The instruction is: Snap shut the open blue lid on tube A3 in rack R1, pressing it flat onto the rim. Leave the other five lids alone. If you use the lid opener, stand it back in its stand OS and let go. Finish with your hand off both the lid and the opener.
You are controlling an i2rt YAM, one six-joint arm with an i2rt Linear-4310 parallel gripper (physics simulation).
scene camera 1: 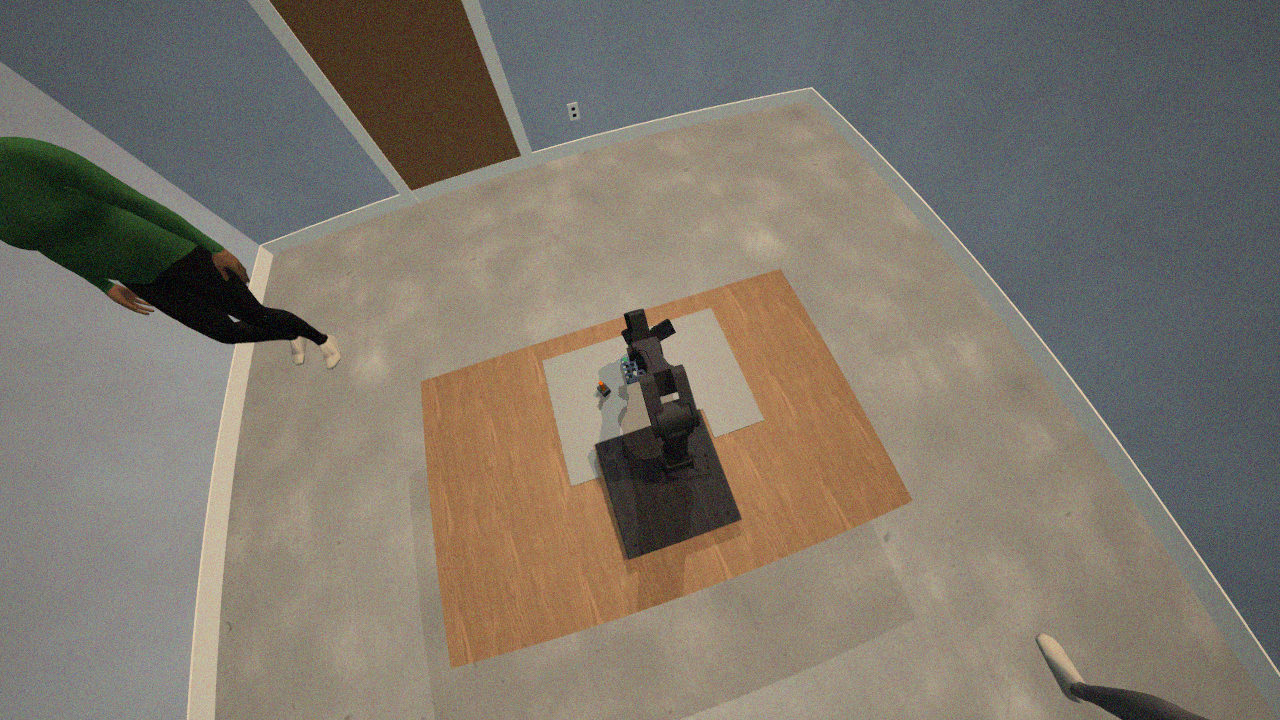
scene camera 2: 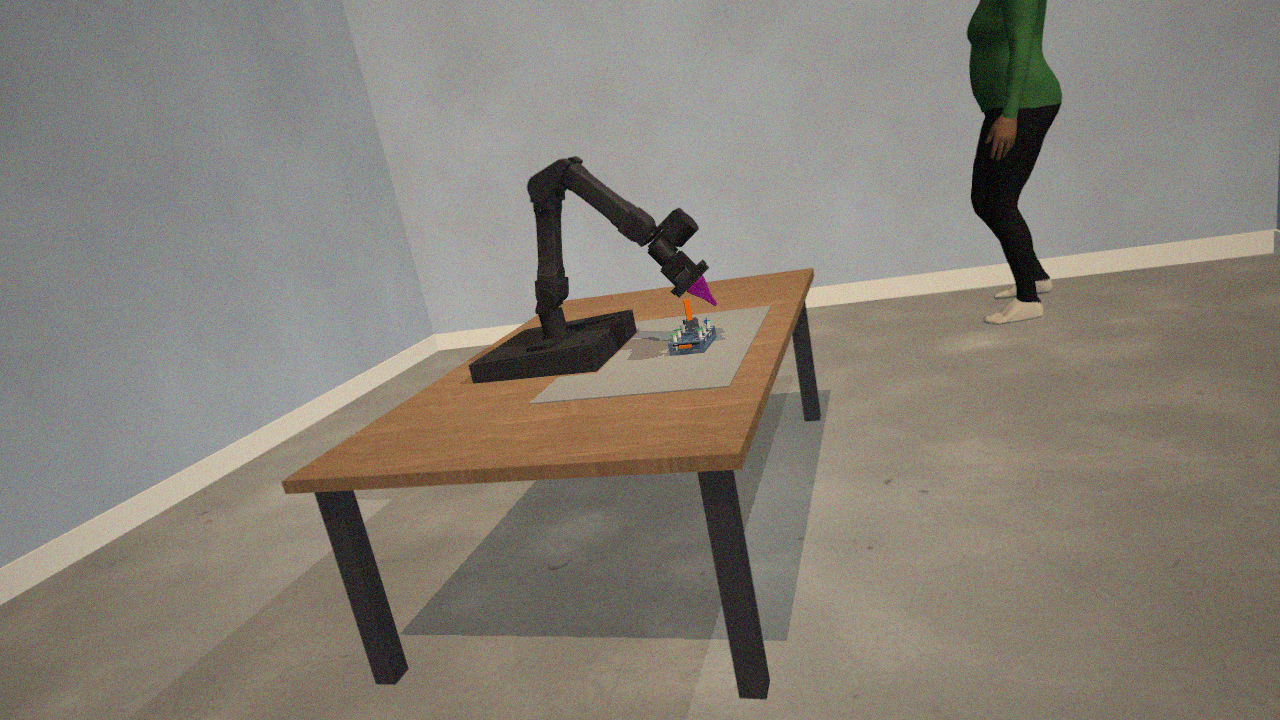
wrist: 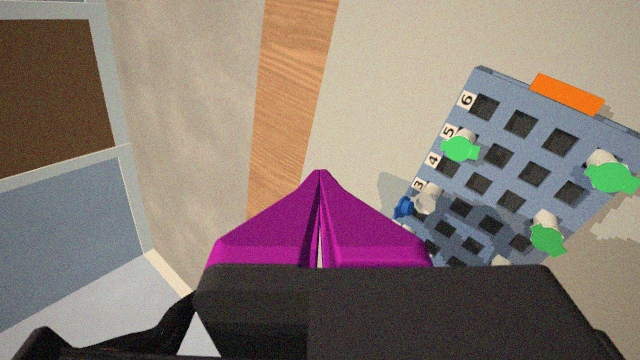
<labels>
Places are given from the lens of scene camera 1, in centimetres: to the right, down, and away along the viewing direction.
grey mat (scene camera 1: 584, 417): -18, 19, 114
</labels>
